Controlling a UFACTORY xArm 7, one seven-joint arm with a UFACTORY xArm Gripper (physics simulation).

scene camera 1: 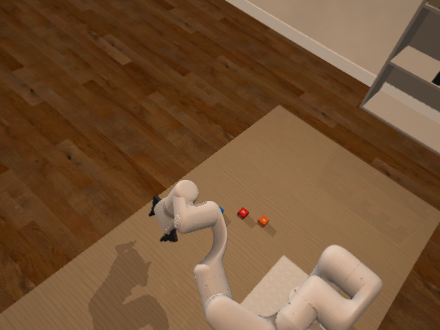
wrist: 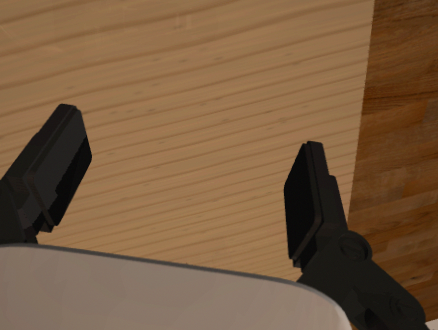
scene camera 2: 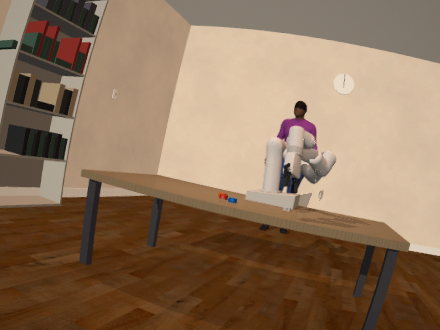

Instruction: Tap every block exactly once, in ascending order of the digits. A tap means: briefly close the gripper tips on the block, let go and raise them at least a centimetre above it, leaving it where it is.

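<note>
My gripper [scene camera 1: 162, 221] [scene camera 2: 290, 184] [wrist: 190, 148] is open and empty, above the table near its long edge. A blue block [scene camera 1: 221, 210] [scene camera 2: 232, 200] is partly hidden by the arm in scene camera 1. A red block [scene camera 1: 243, 213] [scene camera 2: 223, 196] and an orange block [scene camera 1: 263, 220] sit beside it in a loose row. The gripper is apart from all three. A small white block [scene camera 2: 287, 209] stands in front of the base in scene camera 2; it does not show in scene camera 1. No block shows in the wrist view, and no digits are readable.
The arm's white base plate [scene camera 1: 280, 280] [scene camera 2: 270, 198] stands on the wooden table [scene camera 1: 320, 170] [scene camera 2: 130, 182] [wrist: 200, 100]. The table's edge runs along the right of the wrist view, with the floor [wrist: 400, 150] beyond. A person [scene camera 2: 298, 124] stands behind the arm.
</note>
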